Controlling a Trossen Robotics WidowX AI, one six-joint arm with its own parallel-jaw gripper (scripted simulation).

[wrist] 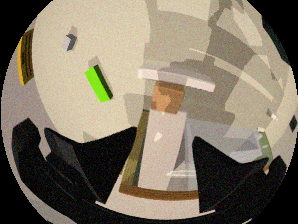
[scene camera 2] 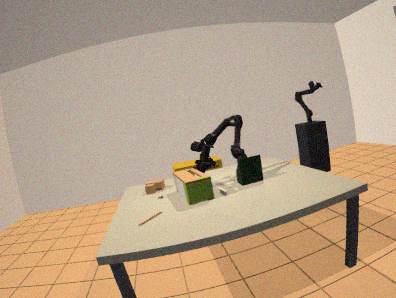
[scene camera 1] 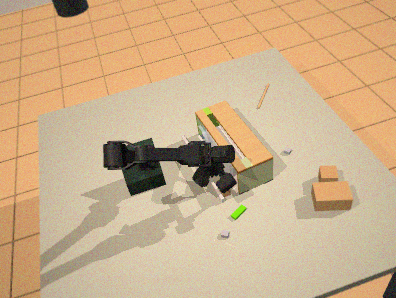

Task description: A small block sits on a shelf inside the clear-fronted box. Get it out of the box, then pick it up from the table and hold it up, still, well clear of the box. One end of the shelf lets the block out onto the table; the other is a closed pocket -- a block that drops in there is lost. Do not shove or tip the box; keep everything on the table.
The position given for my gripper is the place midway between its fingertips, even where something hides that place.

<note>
In view: my gripper (scene camera 1: 226,179), a box (scene camera 1: 219,124) and a block (wrist: 167,97).
The box is seen too in the wrist view (wrist: 161,167) and in scene camera 2 (scene camera 2: 194,186). My gripper shows as well in the wrist view (wrist: 165,136).
</note>
